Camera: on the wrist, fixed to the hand. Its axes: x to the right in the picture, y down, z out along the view.
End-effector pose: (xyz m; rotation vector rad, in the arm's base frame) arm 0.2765 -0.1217 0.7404 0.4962 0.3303 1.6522
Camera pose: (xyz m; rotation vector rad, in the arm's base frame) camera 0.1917 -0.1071 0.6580 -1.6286 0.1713 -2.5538
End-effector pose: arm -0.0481 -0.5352 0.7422 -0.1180 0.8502 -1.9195
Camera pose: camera -0.0793 -0.4943 0.6348 0.2240 0.0087 -0.5403
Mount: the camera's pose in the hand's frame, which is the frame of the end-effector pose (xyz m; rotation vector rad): 0.0113 0.0308 -0.1145 0.4296 -0.5237 1.4928
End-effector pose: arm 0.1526 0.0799 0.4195 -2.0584 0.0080 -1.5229
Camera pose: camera 0.0658 0.0003 0.4371 -1.3288 0.7477 -0.0419
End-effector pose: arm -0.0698 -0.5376 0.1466 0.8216 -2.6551 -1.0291
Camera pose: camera -0.0525 -0.5902 0.2521 -1.4470 -2.7130 -0.2173
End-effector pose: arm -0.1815 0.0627 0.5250 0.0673 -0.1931 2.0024
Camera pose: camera -0.2097 0.0791 0.4104 -0.7308 0.1052 -2.5977
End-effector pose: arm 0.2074 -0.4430 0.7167 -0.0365 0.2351 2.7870
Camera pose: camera 0.1860 -0.4869 0.6081 -0.7411 -0.5121 -1.8532
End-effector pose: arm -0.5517 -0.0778 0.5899 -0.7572 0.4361 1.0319
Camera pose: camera -0.5715 -0.1465 0.4946 0.4085 0.7336 2.3246
